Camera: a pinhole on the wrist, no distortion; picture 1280 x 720 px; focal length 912.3 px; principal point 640.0 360.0 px. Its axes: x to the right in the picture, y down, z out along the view. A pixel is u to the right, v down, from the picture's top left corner.
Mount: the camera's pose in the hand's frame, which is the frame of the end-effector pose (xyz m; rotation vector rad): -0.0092 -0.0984 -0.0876 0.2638 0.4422 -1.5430
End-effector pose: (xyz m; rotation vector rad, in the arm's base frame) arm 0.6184 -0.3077 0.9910 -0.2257 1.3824 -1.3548
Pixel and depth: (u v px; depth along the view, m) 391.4 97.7 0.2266
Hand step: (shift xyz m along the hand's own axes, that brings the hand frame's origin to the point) -0.0475 -0.1426 0.1490
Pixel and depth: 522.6 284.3 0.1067
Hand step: -0.0060 -0.1326 0.0147
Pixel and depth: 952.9 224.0 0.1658
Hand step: -0.0173 -0.2221 0.0387
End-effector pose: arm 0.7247 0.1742 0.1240 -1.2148 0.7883 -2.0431
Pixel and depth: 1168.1 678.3 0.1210
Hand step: 0.0440 -0.2131 -0.0144
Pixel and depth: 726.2 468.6 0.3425
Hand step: 0.0677 -0.2753 0.2001
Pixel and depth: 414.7 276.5 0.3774
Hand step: 0.0002 -0.1791 0.2941
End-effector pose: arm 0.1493 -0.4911 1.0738 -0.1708 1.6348 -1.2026
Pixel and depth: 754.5 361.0 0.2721
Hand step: 0.0198 -0.2473 0.1409
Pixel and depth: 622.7 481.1 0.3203
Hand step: 0.0681 -0.2311 0.1968
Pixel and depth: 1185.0 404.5 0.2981
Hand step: 0.0327 -0.3879 0.1001
